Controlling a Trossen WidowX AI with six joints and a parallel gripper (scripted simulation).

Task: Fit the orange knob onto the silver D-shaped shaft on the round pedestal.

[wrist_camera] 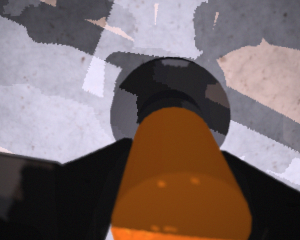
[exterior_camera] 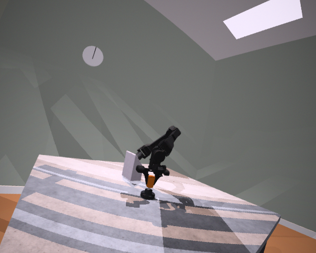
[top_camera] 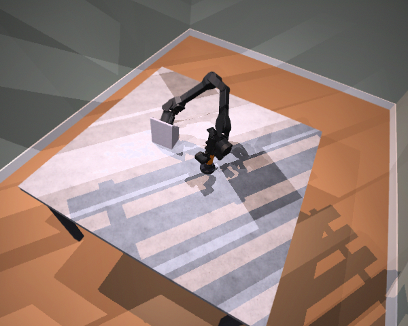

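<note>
My gripper tip is now 30 mm below the orange knob. Round my gripper tip: round pedestal: 40 mm below.
</note>
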